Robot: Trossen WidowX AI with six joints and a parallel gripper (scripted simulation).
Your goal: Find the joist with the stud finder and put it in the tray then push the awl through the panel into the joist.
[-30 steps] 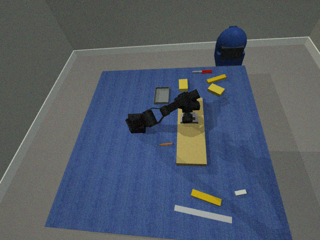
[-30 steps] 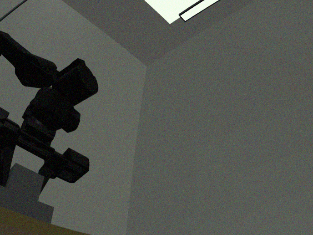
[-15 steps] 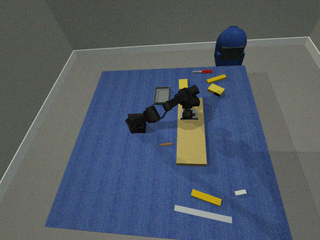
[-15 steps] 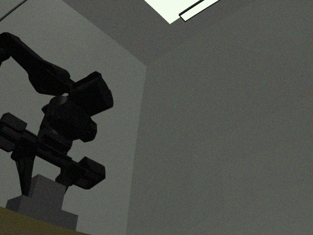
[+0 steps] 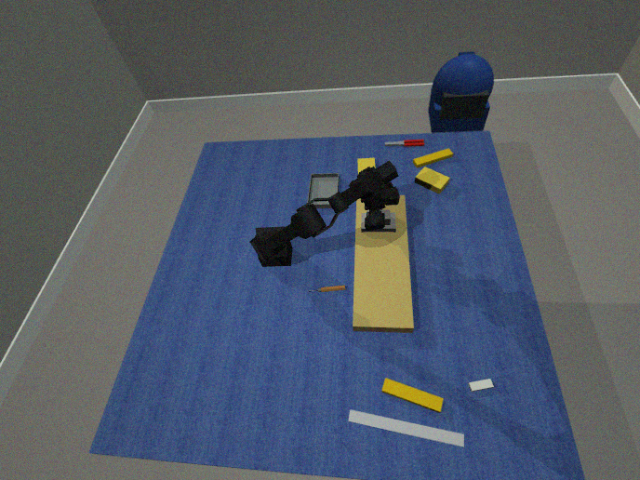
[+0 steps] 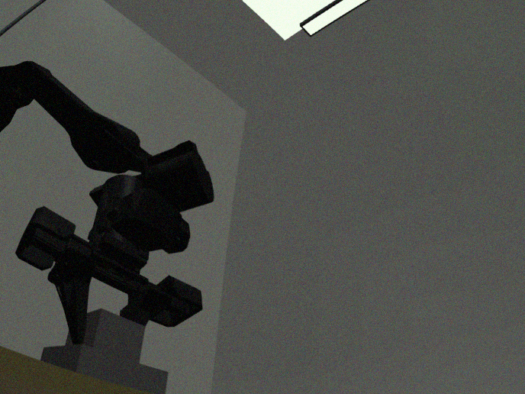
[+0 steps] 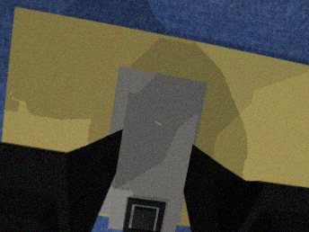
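Right now my gripper tip is 4 cm past the square light and 3 cm below it. Also, from my gripper tip: stud finder: 2 cm behind, 2 cm above; orange-handled awl: 17 cm behind, 26 cm to the right, 6 cm below; grey tray: 24 cm behind, 17 cm to the left, 5 cm below.
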